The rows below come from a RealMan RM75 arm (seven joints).
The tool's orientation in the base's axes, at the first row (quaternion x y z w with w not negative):
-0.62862, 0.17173, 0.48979, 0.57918
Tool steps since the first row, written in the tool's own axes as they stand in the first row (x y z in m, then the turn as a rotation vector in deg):
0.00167, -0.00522, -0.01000, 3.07, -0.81, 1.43
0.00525, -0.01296, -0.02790, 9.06, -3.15, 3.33
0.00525, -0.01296, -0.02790, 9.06, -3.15, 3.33
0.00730, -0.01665, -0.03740, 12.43, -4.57, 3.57
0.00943, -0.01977, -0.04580, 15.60, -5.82, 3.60
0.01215, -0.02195, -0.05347, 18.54, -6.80, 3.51
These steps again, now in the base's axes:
0.00903, -0.00697, 0.00006, 1.45, 2.58, -1.83
0.02420, -0.01966, -0.00122, 5.26, 7.02, -5.12
0.02420, -0.01966, -0.00122, 5.26, 7.02, -5.12
0.03200, -0.02646, -0.00226, 7.82, 8.80, -7.03
0.03893, -0.03240, -0.00351, 10.25, 10.28, -8.91
0.04509, -0.03773, -0.00567, 12.41, 11.50, -10.77

